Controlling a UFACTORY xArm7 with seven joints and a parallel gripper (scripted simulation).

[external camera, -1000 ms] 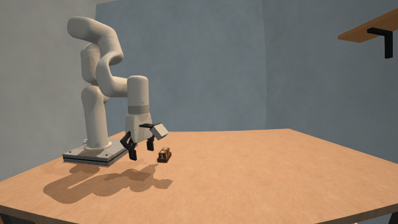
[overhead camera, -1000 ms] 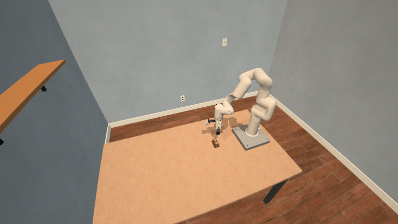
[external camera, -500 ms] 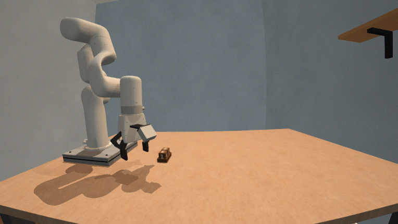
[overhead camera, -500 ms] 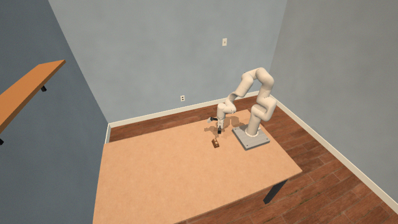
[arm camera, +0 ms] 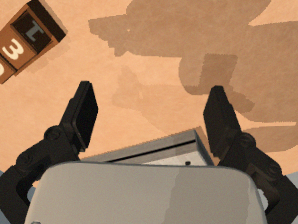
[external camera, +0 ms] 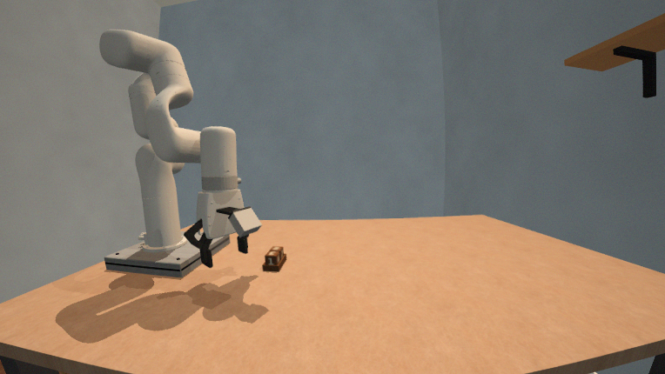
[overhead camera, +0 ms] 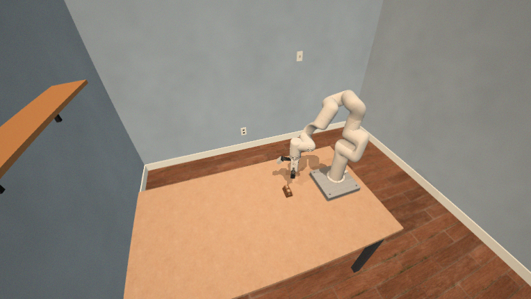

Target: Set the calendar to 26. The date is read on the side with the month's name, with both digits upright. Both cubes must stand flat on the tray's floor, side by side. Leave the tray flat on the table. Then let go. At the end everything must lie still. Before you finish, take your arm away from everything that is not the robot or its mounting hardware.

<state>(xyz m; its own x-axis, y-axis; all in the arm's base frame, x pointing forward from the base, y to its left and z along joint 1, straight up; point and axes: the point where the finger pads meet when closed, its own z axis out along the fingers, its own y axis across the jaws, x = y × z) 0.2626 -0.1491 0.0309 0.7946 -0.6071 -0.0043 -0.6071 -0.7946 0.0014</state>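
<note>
My hand is 10 cm short of the brown cube, 10 cm to the right of it and 4 cm above it. Also, from my hand: brown tray: 10 cm ahead, 9 cm to the left, 6 cm below.
</note>
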